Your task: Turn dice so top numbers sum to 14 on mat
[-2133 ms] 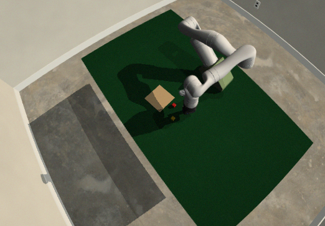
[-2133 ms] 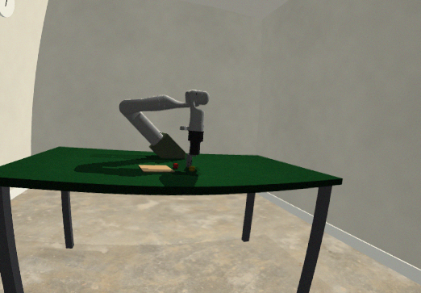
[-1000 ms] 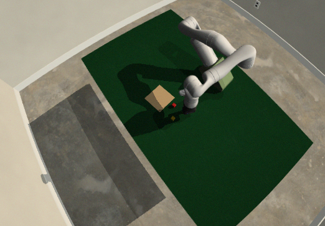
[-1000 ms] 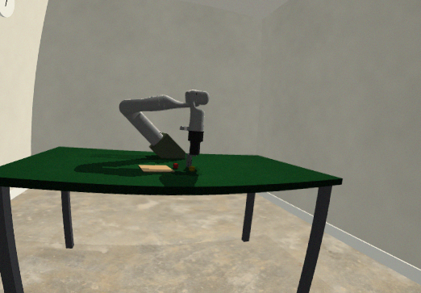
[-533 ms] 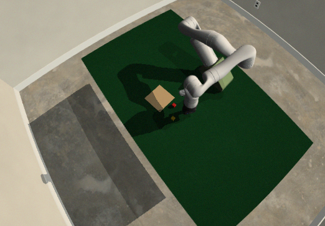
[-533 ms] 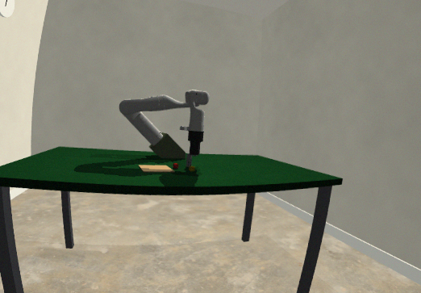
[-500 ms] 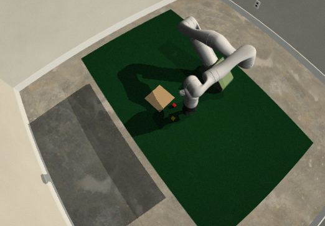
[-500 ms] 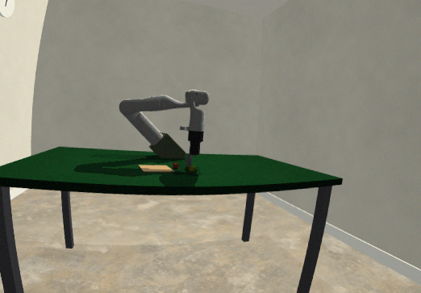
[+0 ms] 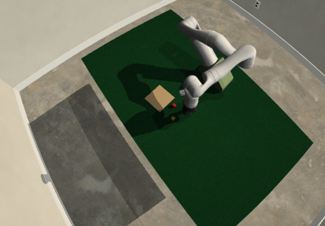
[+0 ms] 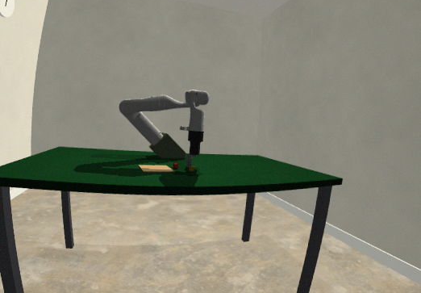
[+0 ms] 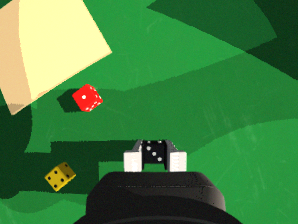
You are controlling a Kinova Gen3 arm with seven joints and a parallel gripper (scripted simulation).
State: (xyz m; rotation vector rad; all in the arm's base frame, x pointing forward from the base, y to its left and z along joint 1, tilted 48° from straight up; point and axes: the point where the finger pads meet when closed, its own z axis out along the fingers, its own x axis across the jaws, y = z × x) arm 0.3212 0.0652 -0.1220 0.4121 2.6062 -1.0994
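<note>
Right now my hand is 180 mm to the left of the tan mat, 80 mm short of it and 20 mm above it. The rest, counted from my hand: black die 10 mm below; then yellow die 100 mm ahead, 10 mm to the right, 10 mm below; then red die 80 mm to the right, 40 mm ahead, 10 mm below.
</note>
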